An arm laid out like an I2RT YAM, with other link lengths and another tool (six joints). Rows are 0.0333 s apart.
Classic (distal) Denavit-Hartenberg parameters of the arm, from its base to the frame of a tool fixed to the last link. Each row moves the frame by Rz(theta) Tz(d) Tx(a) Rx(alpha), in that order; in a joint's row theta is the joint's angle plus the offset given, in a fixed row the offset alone. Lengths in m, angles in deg.
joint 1: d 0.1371  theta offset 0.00  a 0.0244  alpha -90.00
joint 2: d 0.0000  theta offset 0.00  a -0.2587  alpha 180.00
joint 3: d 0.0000  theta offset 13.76  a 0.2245  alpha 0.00
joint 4: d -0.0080  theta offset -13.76  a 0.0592  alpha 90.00
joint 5: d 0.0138  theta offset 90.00  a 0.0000  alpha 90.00
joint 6: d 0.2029  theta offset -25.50  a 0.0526  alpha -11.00
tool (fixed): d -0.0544  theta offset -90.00  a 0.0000  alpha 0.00
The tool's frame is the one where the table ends.
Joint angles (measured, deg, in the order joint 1, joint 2, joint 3, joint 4, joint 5, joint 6), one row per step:
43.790 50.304 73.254 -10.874 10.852 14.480
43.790 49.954 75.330 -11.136 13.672 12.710
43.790 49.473 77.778 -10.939 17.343 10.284
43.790 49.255 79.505 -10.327 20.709 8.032
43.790 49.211 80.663 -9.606 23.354 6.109
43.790 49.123 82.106 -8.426 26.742 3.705
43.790 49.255 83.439 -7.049 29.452 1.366
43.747 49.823 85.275 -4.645 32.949 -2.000
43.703 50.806 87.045 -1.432 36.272 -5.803
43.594 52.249 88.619 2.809 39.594 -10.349
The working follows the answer.
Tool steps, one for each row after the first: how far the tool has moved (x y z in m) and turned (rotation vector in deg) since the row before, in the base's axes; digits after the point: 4 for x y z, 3 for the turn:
-0.0052 -0.0134 0.0142 0.484 -2.012 -3.140
-0.0079 -0.0179 0.0177 0.811 -2.652 -4.169
-0.0060 -0.0147 0.0127 0.581 -1.967 -3.870
-0.0043 -0.0107 0.0087 0.309 -1.367 -3.107
-0.0064 -0.0142 0.0108 0.689 -1.683 -3.972
-0.0057 -0.0113 0.0098 0.533 -1.533 -3.338
-0.0070 -0.0136 0.0129 0.736 -1.962 -4.496
-0.0062 -0.0115 0.0126 0.669 -1.903 -4.532
-0.0049 -0.0093 0.0119 0.460 -1.737 -4.918

Tool pose at each row, in the base's axes (x y z in m, rotation vector in deg; rounded; the steps above come from the unrounded poses):
0.2138 0.1095 0.5178 -109.243 -39.297 -115.828
0.2086 0.0961 0.5320 -109.405 -36.625 -119.877
0.2007 0.0782 0.5497 -109.391 -32.723 -125.190
0.1947 0.0635 0.5624 -109.800 -29.067 -129.572
0.1903 0.0527 0.5711 -110.332 -26.192 -132.866
0.1839 0.0385 0.5819 -110.840 -22.004 -136.905
0.1782 0.0273 0.5916 -111.049 -18.423 -140.395
0.1711 0.0137 0.6046 107.390 12.924 139.846
0.1649 0.0023 0.6172 103.657 7.631 138.897
0.1600 -0.0071 0.6291 99.857 2.421 137.244

